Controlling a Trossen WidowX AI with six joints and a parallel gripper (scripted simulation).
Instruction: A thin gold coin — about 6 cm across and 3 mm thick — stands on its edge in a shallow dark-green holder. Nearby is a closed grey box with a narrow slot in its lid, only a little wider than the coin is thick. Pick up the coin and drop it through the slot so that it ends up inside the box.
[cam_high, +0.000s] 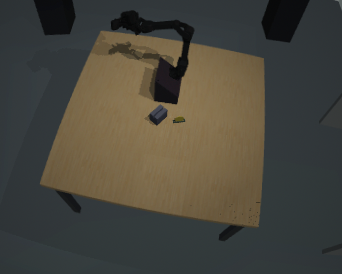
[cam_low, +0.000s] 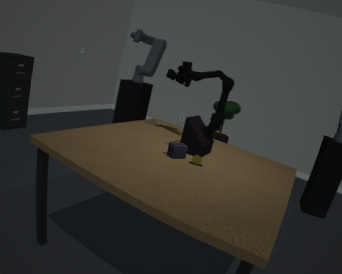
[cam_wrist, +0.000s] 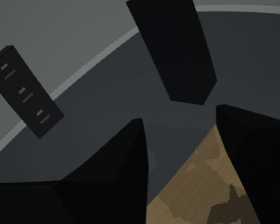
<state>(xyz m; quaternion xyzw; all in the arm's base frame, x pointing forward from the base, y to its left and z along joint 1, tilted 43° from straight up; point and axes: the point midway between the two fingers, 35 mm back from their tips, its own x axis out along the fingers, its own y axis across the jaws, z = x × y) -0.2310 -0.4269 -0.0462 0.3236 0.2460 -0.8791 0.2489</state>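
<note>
The gold coin lies 50 cm ahead of my gripper tip, 42 cm to the left of it and 37 cm below it.
</note>
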